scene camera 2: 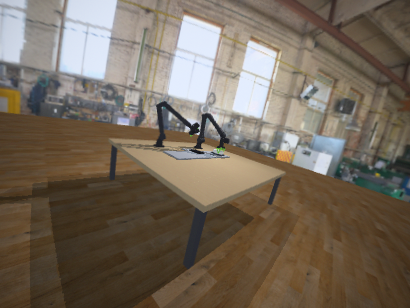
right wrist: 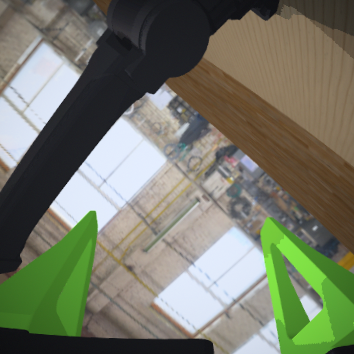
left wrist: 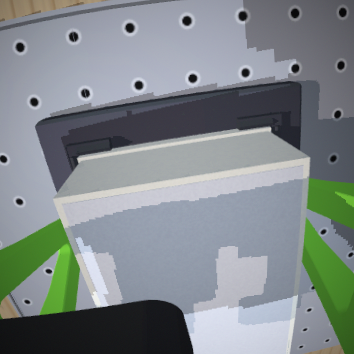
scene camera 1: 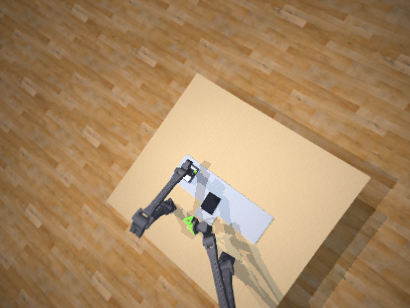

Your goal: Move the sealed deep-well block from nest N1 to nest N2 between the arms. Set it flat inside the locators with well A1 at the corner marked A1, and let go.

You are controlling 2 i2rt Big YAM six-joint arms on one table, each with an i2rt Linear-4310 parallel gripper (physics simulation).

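Seen in the pictures: left gripper, between the fingertips: (scene camera 2: 220, 153) (left wrist: 173, 205) (scene camera 1: 190, 169); right gripper, between the fingertips: (scene camera 2: 195, 133) (right wrist: 182, 221) (scene camera 1: 185, 223); left arm's base, origin of its link: (scene camera 2: 198, 148) (scene camera 1: 170, 205); right arm's base, origin of its link: (scene camera 2: 158, 146) (scene camera 1: 226, 259).
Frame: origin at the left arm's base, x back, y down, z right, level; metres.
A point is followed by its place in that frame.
Observation:
The sealed deep-well block (left wrist: 182, 239) @[x -0.359, y -0.067, z -0.172 m] (scene camera 1: 187, 178) @[x -0.293, y -0.067, z -0.115 m], white with a shiny seal, sits in the dark nest N1 (left wrist: 168, 112) @[x -0.393, y -0.025, z -0.183 m] at the left end of the grey perforated plate (scene camera 1: 246, 217) @[x -0.536, y -0.013, z 0.436 m] (left wrist: 105, 60) @[x -0.408, y -0.013, z -0.215 m] (scene camera 2: 180, 154) @[x -0.552, y -0.013, z 0.473 m]. My left gripper (scene camera 1: 192, 172) @[x -0.353, y -0.033, z -0.171 m] (left wrist: 173, 205) @[x -0.353, y -0.033, z -0.171 m] (scene camera 2: 219, 151) @[x -0.353, y -0.033, z -0.171 m] is open, with one green finger on each side of the block. I cannot tell whether the fingers touch it. The black nest N2 (scene camera 1: 210, 203) @[x -0.339, y -0.025, z 0.178 m] (scene camera 2: 197, 151) @[x -0.362, y -0.026, z 0.183 m] lies empty in the middle of the plate. My right gripper (scene camera 1: 189, 224) @[x -0.148, y -0.228, z 0.166 m] (scene camera 2: 191, 133) @[x -0.148, y -0.228, z 0.166 m] (right wrist: 182, 221) @[x -0.148, y -0.228, z 0.166 m] is open and empty, raised beside the plate and pointing away from it.
The plate lies on a tan table (scene camera 1: 298, 165) @[x -1.143, y 0.000, z 0.307 m] (scene camera 2: 205, 180) @[x -1.197, y 0.000, z 0.494 m], near the edge where both arms are mounted. The right wrist view shows only the table edge (right wrist: 281, 140) and the hall beyond.

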